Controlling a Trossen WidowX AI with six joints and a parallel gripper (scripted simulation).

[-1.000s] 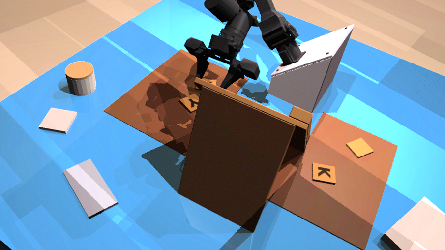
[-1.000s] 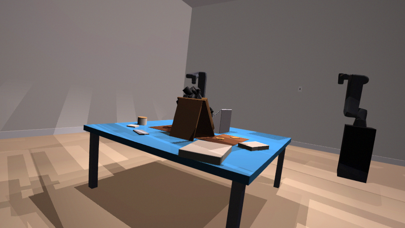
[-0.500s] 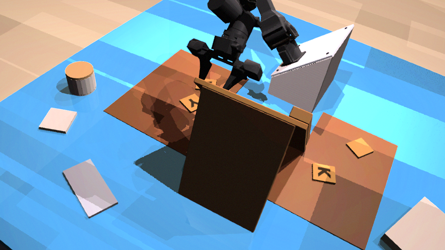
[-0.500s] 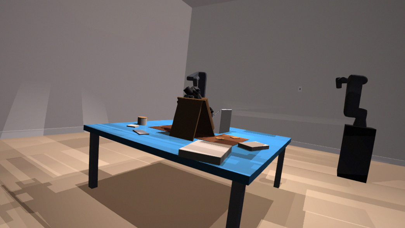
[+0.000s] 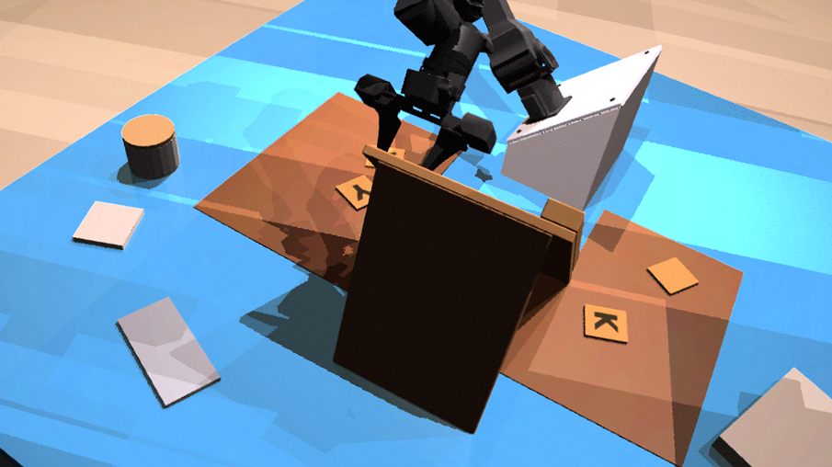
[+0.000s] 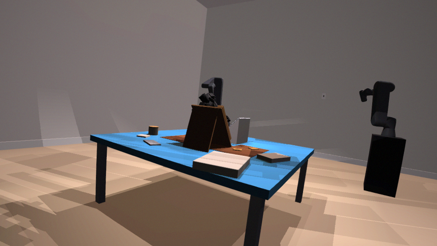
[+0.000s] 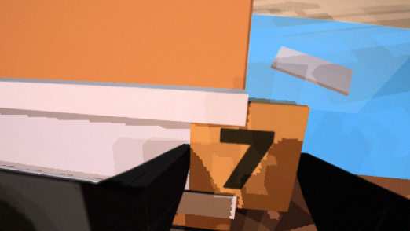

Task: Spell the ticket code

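Right now my gripper tip is 80 mm above the white ticket, 70 mm to the right of it and 60 mm past it. Also, from my gripper tip: grey card: 290 mm ahead, 170 mm below, 130 mm to the right; then brown mat: 180 mm below, 160 mm behind, 80 mm to the left; then white card: 360 mm to the right, 200 mm ahead, 170 mm below.
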